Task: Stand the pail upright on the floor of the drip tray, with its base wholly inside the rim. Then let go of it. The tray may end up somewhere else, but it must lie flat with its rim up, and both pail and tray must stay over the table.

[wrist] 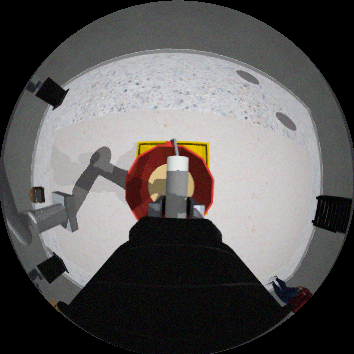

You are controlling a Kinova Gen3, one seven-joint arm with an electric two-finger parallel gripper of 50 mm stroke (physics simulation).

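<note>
The red pail is upright in the wrist view, its open top facing the camera and its tan inside bottom showing. Its handle has a white and grey cylindrical grip that stands up over the opening. My gripper is shut on this grip, one finger on each side. The yellow drip tray with a dark line inside its edge shows behind the pail, at its far side, with a sliver at the lower right. The pail hides most of the tray. Whether the pail's base touches the tray is hidden.
The pale table top spreads around the tray, with the arm's shadow across its left part. The arm's grey base stands at the left. Dark boxes, a black slatted object and a figure in blue trousers are farther out.
</note>
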